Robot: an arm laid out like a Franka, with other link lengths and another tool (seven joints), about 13 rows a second.
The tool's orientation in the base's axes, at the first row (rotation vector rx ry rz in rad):
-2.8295, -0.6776, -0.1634
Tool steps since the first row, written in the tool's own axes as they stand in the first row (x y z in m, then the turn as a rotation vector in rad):
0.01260, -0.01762, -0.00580, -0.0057, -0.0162, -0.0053
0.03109, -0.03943, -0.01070, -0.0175, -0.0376, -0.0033
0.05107, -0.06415, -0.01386, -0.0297, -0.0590, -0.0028
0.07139, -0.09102, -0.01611, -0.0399, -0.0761, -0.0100
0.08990, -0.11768, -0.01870, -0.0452, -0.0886, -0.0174
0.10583, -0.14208, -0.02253, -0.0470, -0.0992, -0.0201
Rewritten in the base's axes. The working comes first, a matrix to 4 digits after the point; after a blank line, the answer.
The tool's axes in the first row as the columns of a matrix, in the base's axes (used below as rounded here):
0.8870, 0.4584, 0.0550
0.4331, -0.8675, 0.2447
0.1599, -0.1933, -0.9680

0.00278, 0.01932, 0.01104, -0.0128, 0.0103, 0.0074
0.00891, 0.04505, 0.02295, -0.0329, 0.0242, 0.0077
0.01513, 0.07438, 0.03398, -0.0535, 0.0376, 0.0094
0.02071, 0.10594, 0.04460, -0.0708, 0.0463, 0.0180
0.02477, 0.13645, 0.05522, -0.0817, 0.0530, 0.0267
0.02750, 0.16358, 0.06620, -0.0883, 0.0608, 0.0311

